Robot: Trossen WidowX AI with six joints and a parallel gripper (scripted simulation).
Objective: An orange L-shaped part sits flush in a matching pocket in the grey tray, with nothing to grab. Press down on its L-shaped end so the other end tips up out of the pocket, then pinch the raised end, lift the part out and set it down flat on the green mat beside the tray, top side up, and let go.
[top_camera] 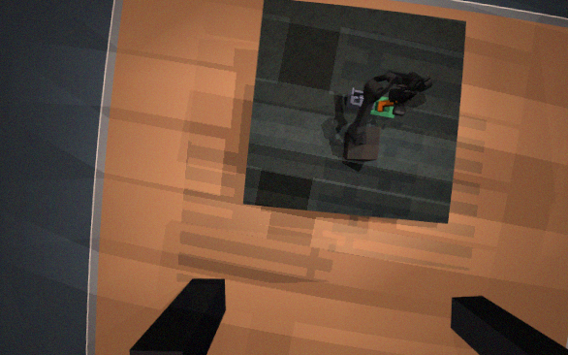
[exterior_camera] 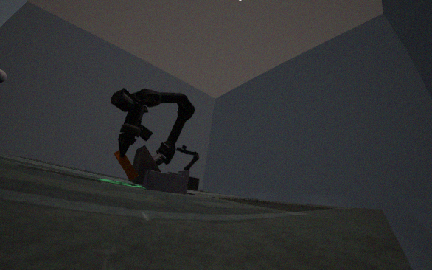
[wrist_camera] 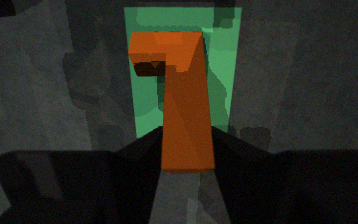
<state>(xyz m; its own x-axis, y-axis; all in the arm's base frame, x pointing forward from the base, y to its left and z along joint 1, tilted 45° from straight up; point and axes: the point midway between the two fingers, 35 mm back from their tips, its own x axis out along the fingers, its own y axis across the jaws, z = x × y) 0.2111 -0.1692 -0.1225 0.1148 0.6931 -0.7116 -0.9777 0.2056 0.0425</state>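
Now: the orange L-shaped part 1 cm behind my gripper tip, 3 cm to the left of it and 3 cm below it. Also, from my gripper tip: green mat (2 cm to the left, 10 cm below).
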